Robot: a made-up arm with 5 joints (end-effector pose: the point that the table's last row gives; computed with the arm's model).
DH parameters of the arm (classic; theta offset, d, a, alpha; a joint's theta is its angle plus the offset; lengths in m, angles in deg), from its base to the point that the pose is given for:
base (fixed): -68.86 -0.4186 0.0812 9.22
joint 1: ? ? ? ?
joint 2: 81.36 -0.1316 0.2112 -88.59
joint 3: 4.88 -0.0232 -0.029 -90
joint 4: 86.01 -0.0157 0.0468 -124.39
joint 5: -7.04 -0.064 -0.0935 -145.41
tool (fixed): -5.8 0.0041 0 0
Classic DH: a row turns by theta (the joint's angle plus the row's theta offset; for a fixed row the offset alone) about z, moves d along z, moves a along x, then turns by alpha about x.
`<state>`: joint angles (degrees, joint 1 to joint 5).
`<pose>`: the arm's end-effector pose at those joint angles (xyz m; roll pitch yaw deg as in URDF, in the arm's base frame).
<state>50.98 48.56 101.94 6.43 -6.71</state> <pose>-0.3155 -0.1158 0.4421 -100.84 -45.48 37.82</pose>
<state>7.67 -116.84 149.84 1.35 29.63</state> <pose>0.0877 -0.0083 0.2726 -18.61 45.64 134.52</pose>
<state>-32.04 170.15 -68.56 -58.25 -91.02</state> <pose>-0.0424 -0.0651 0.1402 -171.27 18.95 96.86</pose>
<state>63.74 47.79 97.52 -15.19 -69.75</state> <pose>-0.3684 -0.1472 0.4929 -104.85 1.94 25.23</pose>
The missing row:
joint 1: 66.99 0.7603 0.01 91.3
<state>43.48 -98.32 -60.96 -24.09 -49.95</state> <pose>0.0413 0.0690 0.3254 101.96 56.14 96.91</pose>
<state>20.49 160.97 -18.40 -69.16 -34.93</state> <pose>-0.1023 -0.0085 0.1417 169.88 30.25 176.35</pose>
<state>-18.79 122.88 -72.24 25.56 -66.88</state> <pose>-0.2464 0.0025 0.3174 -67.98 1.09 94.32</pose>
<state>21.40 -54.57 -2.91 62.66 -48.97</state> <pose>0.1356 0.0560 0.3890 144.88 21.96 160.22</pose>
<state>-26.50 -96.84 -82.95 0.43 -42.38</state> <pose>0.1173 -0.1545 0.3042 142.89 44.83 34.65</pose>
